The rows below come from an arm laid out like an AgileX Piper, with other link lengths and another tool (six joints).
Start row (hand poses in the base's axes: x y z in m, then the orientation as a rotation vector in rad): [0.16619 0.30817 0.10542 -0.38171 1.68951 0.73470]
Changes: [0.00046 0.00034 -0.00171 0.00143 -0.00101 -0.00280]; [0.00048 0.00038 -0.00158 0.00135 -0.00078 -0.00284]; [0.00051 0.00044 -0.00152 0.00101 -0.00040 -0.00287]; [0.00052 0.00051 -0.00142 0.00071 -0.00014 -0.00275]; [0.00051 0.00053 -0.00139 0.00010 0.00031 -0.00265]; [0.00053 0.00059 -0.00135 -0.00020 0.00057 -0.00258]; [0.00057 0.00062 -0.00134 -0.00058 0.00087 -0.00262]
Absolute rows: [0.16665 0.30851 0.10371 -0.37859 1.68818 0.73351]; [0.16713 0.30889 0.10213 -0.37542 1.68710 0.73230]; [0.16764 0.30933 0.10061 -0.37235 1.68652 0.73090]; [0.16816 0.30984 0.09919 -0.36951 1.68630 0.72942]; [0.16867 0.31037 0.09780 -0.36705 1.68675 0.72764]; [0.16920 0.31096 0.09645 -0.36478 1.68756 0.72574]; [0.16977 0.31158 0.09511 -0.36265 1.68881 0.72359]
